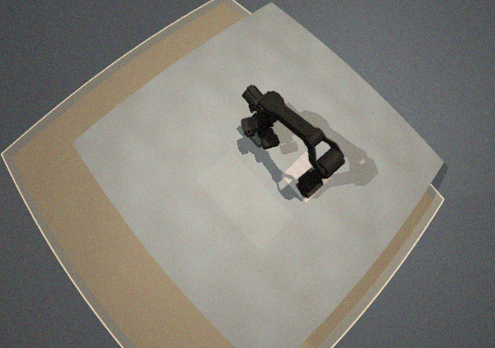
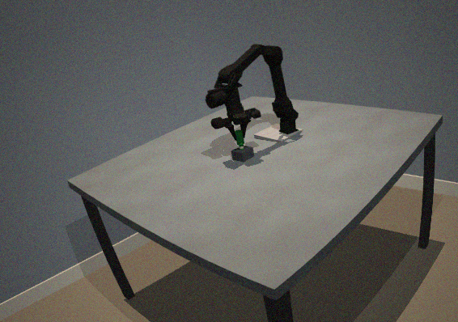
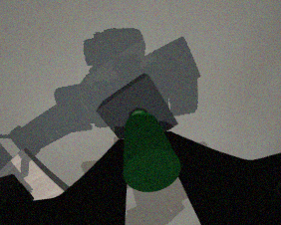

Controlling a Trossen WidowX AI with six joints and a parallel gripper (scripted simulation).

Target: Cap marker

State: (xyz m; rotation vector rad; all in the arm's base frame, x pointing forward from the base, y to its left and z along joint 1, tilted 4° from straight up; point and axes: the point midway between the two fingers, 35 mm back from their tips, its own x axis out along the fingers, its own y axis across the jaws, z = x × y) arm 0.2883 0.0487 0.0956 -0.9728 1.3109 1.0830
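The green cap is 1 cm above my gripper tip. Also, from my gripper tip: dark grey holder block: 6 cm below.
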